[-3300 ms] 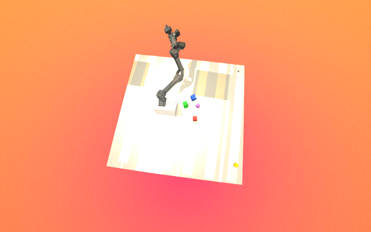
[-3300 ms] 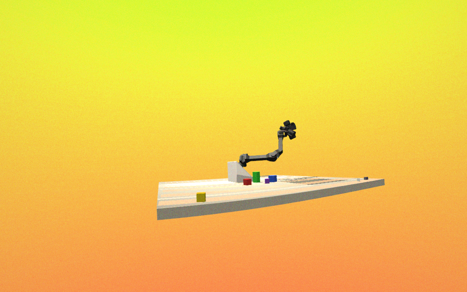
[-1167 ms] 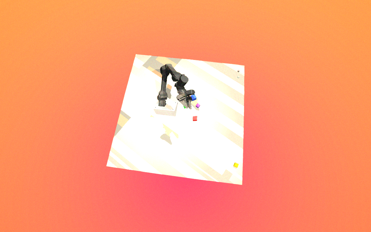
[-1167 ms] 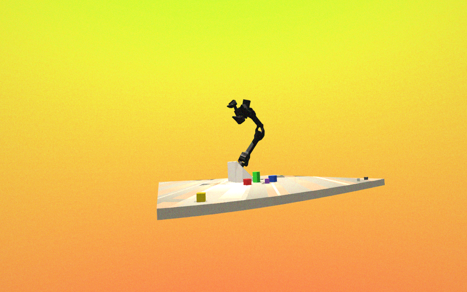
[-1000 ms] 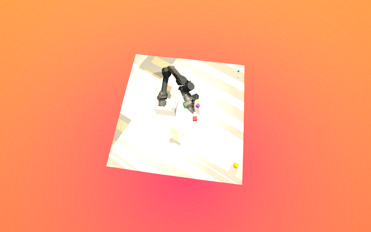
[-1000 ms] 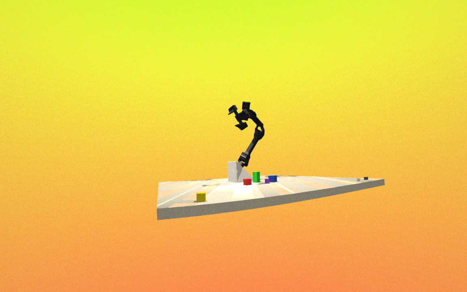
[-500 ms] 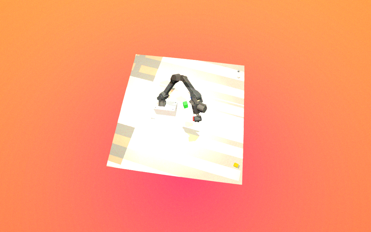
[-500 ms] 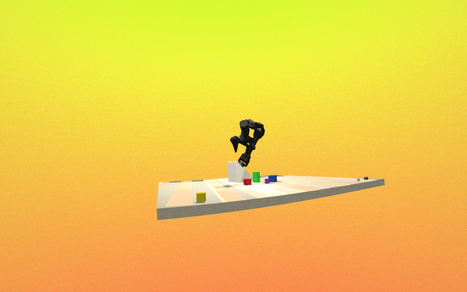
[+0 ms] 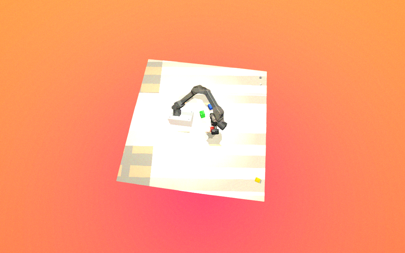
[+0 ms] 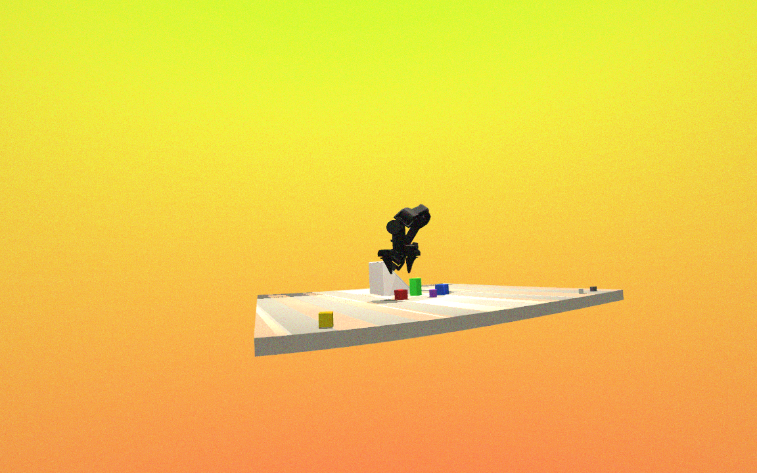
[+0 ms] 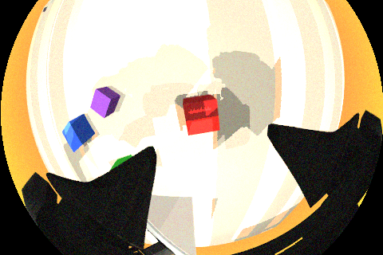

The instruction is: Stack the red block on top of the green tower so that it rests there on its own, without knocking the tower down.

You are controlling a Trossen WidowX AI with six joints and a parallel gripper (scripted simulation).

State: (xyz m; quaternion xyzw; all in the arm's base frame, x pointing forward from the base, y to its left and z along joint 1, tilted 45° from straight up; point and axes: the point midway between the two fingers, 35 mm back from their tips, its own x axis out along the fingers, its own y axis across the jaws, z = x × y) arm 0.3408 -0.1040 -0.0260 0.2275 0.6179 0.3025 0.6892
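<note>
The red block is 90 mm below my gripper tip. Also, from my gripper tip: blue block 30 mm behind, 230 mm to the left, 80 mm below; yellow block 410 mm ahead, 430 mm to the right, 90 mm below; purple block 20 mm ahead, 150 mm to the left, 90 mm below.
</note>
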